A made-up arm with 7 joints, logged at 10 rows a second.
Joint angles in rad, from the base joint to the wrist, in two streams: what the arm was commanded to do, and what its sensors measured. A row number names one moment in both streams.
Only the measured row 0 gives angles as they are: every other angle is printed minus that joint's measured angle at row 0.
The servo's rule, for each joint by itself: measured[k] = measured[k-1] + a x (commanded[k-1-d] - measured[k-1]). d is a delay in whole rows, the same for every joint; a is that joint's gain. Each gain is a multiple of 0.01, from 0.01 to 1. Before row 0 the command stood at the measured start. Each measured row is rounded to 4 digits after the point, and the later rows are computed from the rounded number. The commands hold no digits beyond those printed.
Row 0, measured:
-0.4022 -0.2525 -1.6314 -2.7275 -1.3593 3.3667 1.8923
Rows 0 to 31, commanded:
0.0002 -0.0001 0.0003 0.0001 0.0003 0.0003 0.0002
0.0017 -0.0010 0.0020 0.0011 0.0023 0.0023 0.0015
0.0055 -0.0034 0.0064 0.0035 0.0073 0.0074 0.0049
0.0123 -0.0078 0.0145 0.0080 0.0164 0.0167 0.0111
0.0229 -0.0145 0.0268 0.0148 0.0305 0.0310 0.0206
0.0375 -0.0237 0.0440 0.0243 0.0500 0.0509 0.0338
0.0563 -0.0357 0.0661 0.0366 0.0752 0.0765 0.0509
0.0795 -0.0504 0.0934 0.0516 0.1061 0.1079 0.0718
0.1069 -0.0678 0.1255 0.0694 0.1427 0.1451 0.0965
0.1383 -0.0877 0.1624 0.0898 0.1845 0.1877 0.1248
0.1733 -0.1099 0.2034 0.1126 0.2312 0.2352 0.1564
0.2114 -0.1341 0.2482 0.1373 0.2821 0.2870 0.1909
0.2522 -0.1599 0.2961 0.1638 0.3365 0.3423 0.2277
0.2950 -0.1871 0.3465 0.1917 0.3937 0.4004 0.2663
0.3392 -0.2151 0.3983 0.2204 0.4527 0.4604 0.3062
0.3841 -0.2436 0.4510 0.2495 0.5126 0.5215 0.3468
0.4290 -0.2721 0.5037 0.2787 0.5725 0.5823 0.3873
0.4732 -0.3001 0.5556 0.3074 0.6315 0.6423 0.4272
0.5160 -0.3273 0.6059 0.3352 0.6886 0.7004 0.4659
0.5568 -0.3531 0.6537 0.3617 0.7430 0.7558 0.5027
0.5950 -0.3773 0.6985 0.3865 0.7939 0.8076 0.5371
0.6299 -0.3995 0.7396 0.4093 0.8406 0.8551 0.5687
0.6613 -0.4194 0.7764 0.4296 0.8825 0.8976 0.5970
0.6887 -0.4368 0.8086 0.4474 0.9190 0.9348 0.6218
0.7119 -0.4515 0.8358 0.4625 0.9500 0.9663 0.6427
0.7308 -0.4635 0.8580 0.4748 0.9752 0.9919 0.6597
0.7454 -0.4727 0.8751 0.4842 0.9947 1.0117 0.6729
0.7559 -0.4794 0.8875 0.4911 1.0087 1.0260 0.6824
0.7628 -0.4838 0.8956 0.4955 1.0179 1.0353 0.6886
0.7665 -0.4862 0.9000 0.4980 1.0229 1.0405 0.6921
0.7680 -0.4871 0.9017 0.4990 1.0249 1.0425 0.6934
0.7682 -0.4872 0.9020 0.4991 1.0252 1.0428 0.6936
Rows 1 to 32, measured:
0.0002 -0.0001 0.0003 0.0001 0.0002 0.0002 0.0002
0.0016 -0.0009 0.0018 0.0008 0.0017 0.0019 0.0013
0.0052 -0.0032 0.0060 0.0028 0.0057 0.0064 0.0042
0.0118 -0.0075 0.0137 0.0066 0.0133 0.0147 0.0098
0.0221 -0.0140 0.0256 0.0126 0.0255 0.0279 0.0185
0.0364 -0.0230 0.0423 0.0211 0.0429 0.0465 0.0309
0.0549 -0.0348 0.0640 0.0324 0.0658 0.0708 0.0471
0.0778 -0.0493 0.0908 0.0464 0.0944 0.1009 0.0671
0.1049 -0.0665 0.1224 0.0632 0.1287 0.1367 0.0909
0.1360 -0.0862 0.1588 0.0826 0.1683 0.1780 0.1184
0.1707 -0.1082 0.1994 0.1045 0.2130 0.2243 0.1492
0.2086 -0.1323 0.2438 0.1284 0.2621 0.2751 0.1830
0.2491 -0.1580 0.2914 0.1542 0.3149 0.3295 0.2192
0.2918 -0.1851 0.3415 0.1816 0.3708 0.3869 0.2574
0.3359 -0.2130 0.3932 0.2099 0.4289 0.4464 0.2969
0.3807 -0.2415 0.4458 0.2388 0.4883 0.5072 0.3373
0.4256 -0.2700 0.4985 0.2679 0.5481 0.5680 0.3778
0.4699 -0.2980 0.5505 0.2967 0.6073 0.6282 0.4178
0.5128 -0.3252 0.6009 0.3248 0.6650 0.6867 0.4568
0.5537 -0.3511 0.6489 0.3517 0.7204 0.7427 0.4940
0.5921 -0.3755 0.6940 0.3771 0.7726 0.7953 0.5289
0.6273 -0.3978 0.7355 0.4006 0.8209 0.8437 0.5611
0.6589 -0.4179 0.7727 0.4218 0.8646 0.8874 0.5902
0.6866 -0.4355 0.8054 0.4405 0.9032 0.9258 0.6158
0.7101 -0.4504 0.8331 0.4566 0.9364 0.9586 0.6376
0.7294 -0.4626 0.8558 0.4699 0.9639 0.9856 0.6555
0.7443 -0.4720 0.8734 0.4803 0.9858 1.0067 0.6696
0.7551 -0.4789 0.8862 0.4882 1.0021 1.0223 0.6800
0.7623 -0.4835 0.8948 0.4935 1.0133 1.0328 0.6870
0.7662 -0.4860 0.8995 0.4968 1.0201 1.0390 0.6911
0.7679 -0.4870 0.9015 0.4984 1.0235 1.0418 0.6930
0.7682 -0.4872 0.9020 0.4989 1.0247 1.0426 0.6935
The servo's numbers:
d 0
a 0.93 0.93 0.91 0.73 0.71 0.81 0.81

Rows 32 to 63, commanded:
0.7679 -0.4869 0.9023 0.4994 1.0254 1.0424 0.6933
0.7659 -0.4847 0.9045 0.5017 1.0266 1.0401 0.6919
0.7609 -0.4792 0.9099 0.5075 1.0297 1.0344 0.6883
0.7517 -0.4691 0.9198 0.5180 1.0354 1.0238 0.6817
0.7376 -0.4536 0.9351 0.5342 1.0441 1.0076 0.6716
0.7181 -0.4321 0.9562 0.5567 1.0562 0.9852 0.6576
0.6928 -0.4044 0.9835 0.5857 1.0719 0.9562 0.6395
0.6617 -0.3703 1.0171 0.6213 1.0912 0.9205 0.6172
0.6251 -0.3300 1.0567 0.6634 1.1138 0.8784 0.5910
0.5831 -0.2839 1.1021 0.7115 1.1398 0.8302 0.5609
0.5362 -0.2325 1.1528 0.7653 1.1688 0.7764 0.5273
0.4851 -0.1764 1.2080 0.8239 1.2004 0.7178 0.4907
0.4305 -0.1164 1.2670 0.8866 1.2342 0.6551 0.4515
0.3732 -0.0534 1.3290 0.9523 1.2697 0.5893 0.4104
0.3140 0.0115 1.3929 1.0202 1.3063 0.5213 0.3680
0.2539 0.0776 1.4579 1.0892 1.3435 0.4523 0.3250
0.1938 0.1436 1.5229 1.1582 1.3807 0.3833 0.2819
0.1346 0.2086 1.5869 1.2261 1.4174 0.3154 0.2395
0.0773 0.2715 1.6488 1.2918 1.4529 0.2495 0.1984
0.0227 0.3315 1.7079 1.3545 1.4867 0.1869 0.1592
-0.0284 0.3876 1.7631 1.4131 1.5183 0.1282 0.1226
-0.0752 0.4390 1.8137 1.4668 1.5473 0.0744 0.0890
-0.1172 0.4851 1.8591 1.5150 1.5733 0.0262 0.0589
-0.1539 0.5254 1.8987 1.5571 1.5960 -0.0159 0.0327
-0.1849 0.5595 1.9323 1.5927 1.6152 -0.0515 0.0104
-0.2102 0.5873 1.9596 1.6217 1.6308 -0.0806 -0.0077
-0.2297 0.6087 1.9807 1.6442 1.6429 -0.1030 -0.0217
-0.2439 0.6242 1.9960 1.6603 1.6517 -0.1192 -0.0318
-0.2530 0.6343 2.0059 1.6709 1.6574 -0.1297 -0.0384
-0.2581 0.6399 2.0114 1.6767 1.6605 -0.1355 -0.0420
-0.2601 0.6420 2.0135 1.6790 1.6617 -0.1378 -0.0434
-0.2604 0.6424 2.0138 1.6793 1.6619 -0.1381 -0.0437
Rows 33 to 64, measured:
0.7679 -0.4869 0.9023 0.4993 1.0252 1.0424 0.6933
0.7660 -0.4849 0.9043 0.5011 1.0262 1.0405 0.6922
0.7613 -0.4796 0.9094 0.5058 1.0287 1.0356 0.6890
0.7524 -0.4698 0.9189 0.5147 1.0335 1.0260 0.6831
0.7386 -0.4547 0.9336 0.5289 1.0410 1.0111 0.6738
0.7195 -0.4337 0.9542 0.5492 1.0518 0.9901 0.6607
0.6947 -0.4065 0.9809 0.5758 1.0661 0.9626 0.6435
0.6640 -0.3728 1.0138 0.6090 1.0839 0.9285 0.6222
0.6278 -0.3330 1.0528 0.6487 1.1051 0.8879 0.5969
0.5862 -0.2873 1.0977 0.6945 1.1297 0.8412 0.5677
0.5397 -0.2363 1.1478 0.7462 1.1575 0.7887 0.5350
0.4889 -0.1806 1.2026 0.8029 1.1880 0.7313 0.4991
0.4346 -0.1209 1.2612 0.8640 1.2208 0.6696 0.4605
0.3775 -0.0581 1.3229 0.9285 1.2555 0.6046 0.4199
0.3184 0.0066 1.3866 0.9954 1.2916 0.5371 0.3779
0.2584 0.0726 1.4515 1.0639 1.3284 0.4684 0.3351
0.1983 0.1386 1.5165 1.1327 1.3655 0.3995 0.2920
0.1391 0.2037 1.5806 1.2009 1.4023 0.3314 0.2495
0.0816 0.2668 1.6427 1.2673 1.4382 0.2651 0.2081
0.0268 0.3270 1.7020 1.3310 1.4726 0.2018 0.1685
-0.0245 0.3834 1.7576 1.3909 1.5050 0.1422 0.1313
-0.0717 0.4351 1.8087 1.4463 1.5350 0.0873 0.0970
-0.1140 0.4816 1.8546 1.4965 1.5622 0.0378 0.0661
-0.1511 0.5223 1.8947 1.5407 1.5862 -0.0057 0.0390
-0.1825 0.5569 1.9289 1.5787 1.6068 -0.0428 0.0158
-0.2083 0.5852 1.9568 1.6101 1.6238 -0.0734 -0.0032
-0.2282 0.6071 1.9785 1.6350 1.6374 -0.0974 -0.0182
-0.2428 0.6230 1.9944 1.6535 1.6476 -0.1151 -0.0292
-0.2523 0.6335 2.0049 1.6662 1.6546 -0.1269 -0.0367
-0.2577 0.6395 2.0108 1.6739 1.6588 -0.1339 -0.0410
-0.2599 0.6418 2.0133 1.6776 1.6609 -0.1371 -0.0429
-0.2604 0.6424 2.0138 1.6788 1.6616 -0.1379 -0.0435

